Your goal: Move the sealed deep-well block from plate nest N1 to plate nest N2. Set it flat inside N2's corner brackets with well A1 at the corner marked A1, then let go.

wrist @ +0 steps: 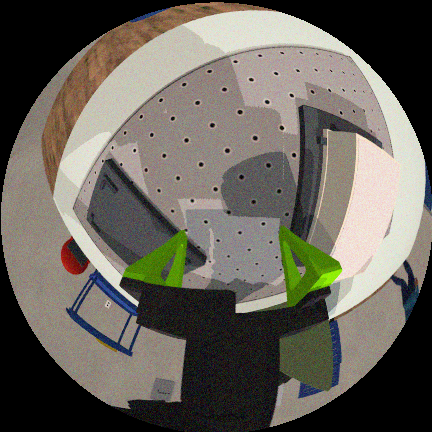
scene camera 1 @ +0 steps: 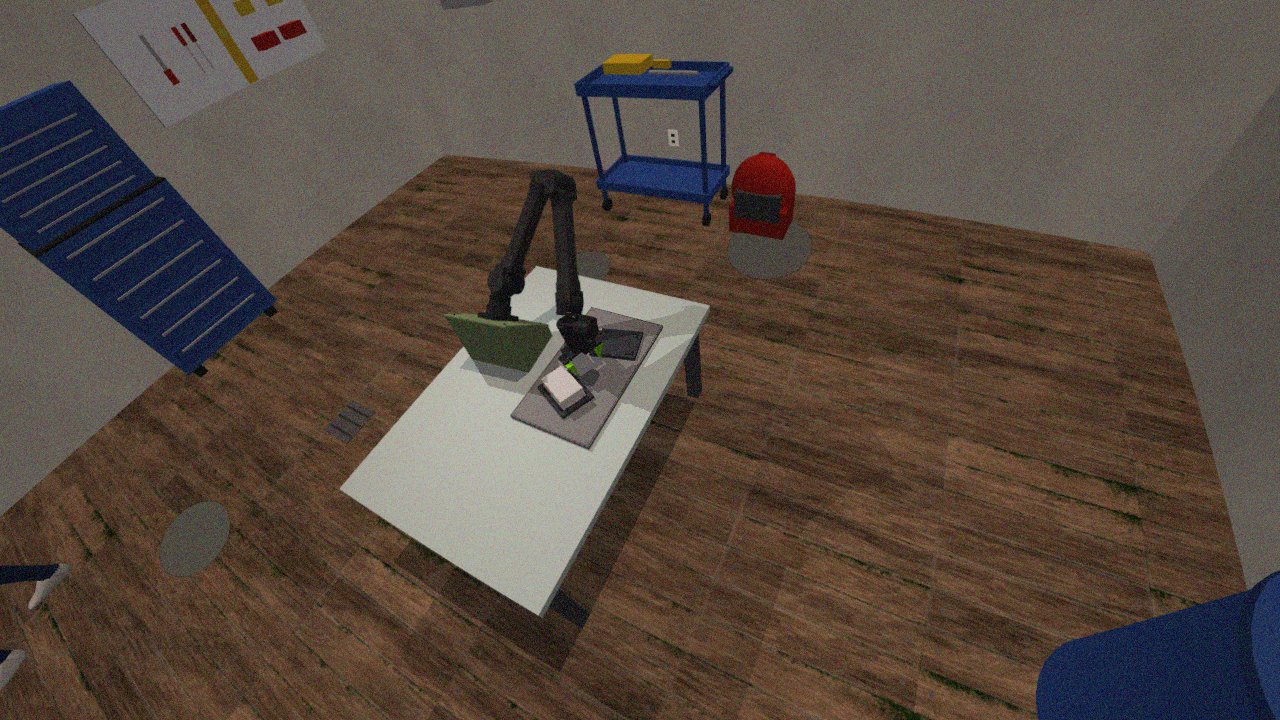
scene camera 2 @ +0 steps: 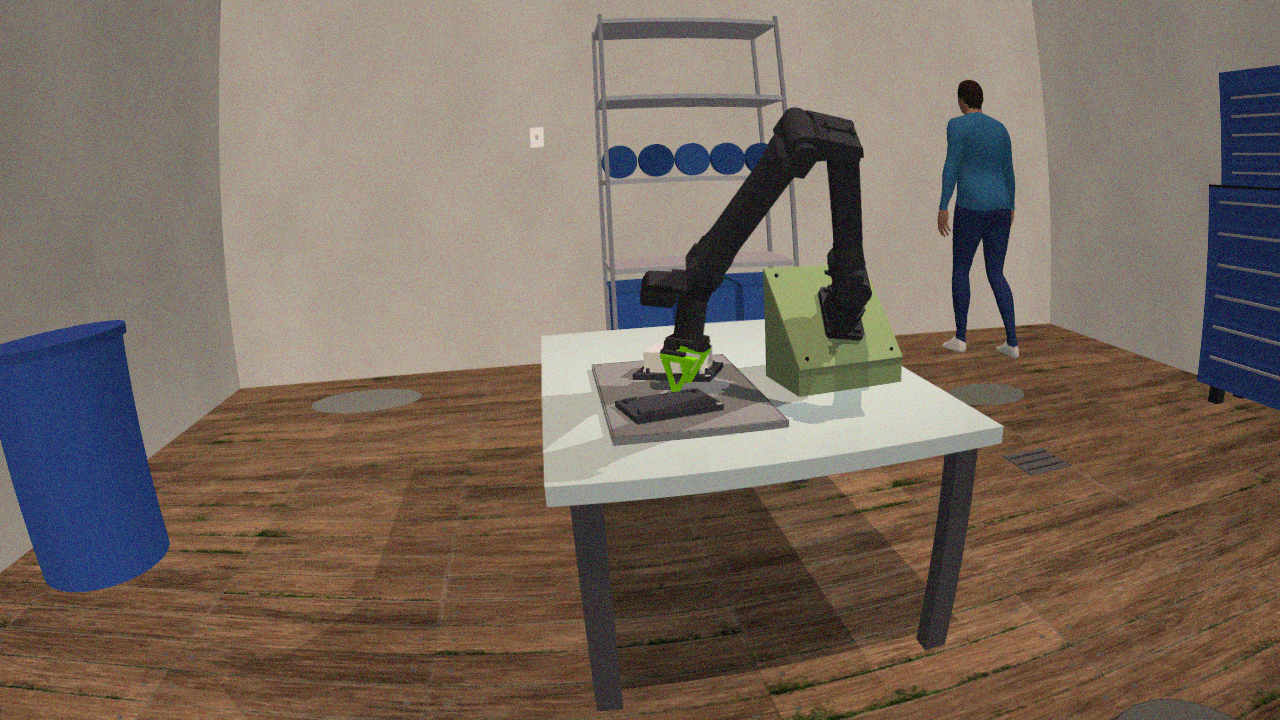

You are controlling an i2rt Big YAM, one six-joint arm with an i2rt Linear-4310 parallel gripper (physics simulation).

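Pixels of known places: gripper, fingertip midpoint: [wrist: 232, 232] [scene camera 1: 588, 365] [scene camera 2: 681, 387]; arm's base, origin of the base link: [wrist: 288, 363] [scene camera 1: 498, 318] [scene camera 2: 840, 315].
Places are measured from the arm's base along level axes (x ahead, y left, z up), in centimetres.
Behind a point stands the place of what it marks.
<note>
The pale pink-white block [scene camera 1: 563, 385] {x 34.2, y -11.4, z -6.9 cm} [scene camera 2: 653, 361] {x 38.4, y -8.8, z -8.8 cm} [wrist: 368, 195] {x 36.0, y -10.2, z -7.0 cm} sits in a dark plate nest [scene camera 1: 564, 411] [wrist: 305, 155] on the perforated grey board [scene camera 1: 556, 427] {x 37.7, y -23.1, z -12.3 cm} [scene camera 2: 751, 419] {x 25.4, y 24.3, z -12.3 cm} [wrist: 212, 102] {x 45.6, y -2.3, z -12.3 cm}. The other dark nest [scene camera 1: 624, 343] {x 41.2, y 14.2, z -11.2 cm} [scene camera 2: 666, 406] {x 39.0, y 16.0, z -11.1 cm} [wrist: 132, 220] {x 40.0, y 10.7, z -11.1 cm} is empty, at the board's other end. My gripper [scene camera 1: 584, 359] {x 34.2, y 1.5, z -11.9 cm} [scene camera 2: 677, 385] {x 34.2, y 1.5, z -11.9 cm} [wrist: 232, 232] {x 34.2, y 1.5, z -11.9 cm} is open and empty, its green fingers low over the board between the nests. One finger is close beside the block's nest in the wrist view. The nest labels and A1 marks are not readable.
The board lies on a white table [scene camera 1: 465, 456] {x 15.8, y -43.4, z -13.6 cm} [scene camera 2: 930, 429] {x -4.9, y 37.5, z -13.6 cm}. A green wedge-shaped mount [scene camera 1: 503, 346] {x 9.4, y -8.9, z -1.2 cm} [scene camera 2: 792, 344] {x 12.6, y 5.8, z -4.0 cm} [wrist: 310, 352] {x 14.3, y -4.6, z -1.0 cm} stands beside the board under the arm's base. A blue cart [scene camera 1: 662, 90], a blue bin [scene camera 2: 76, 456] and a person [scene camera 2: 982, 179] are away from the table.
</note>
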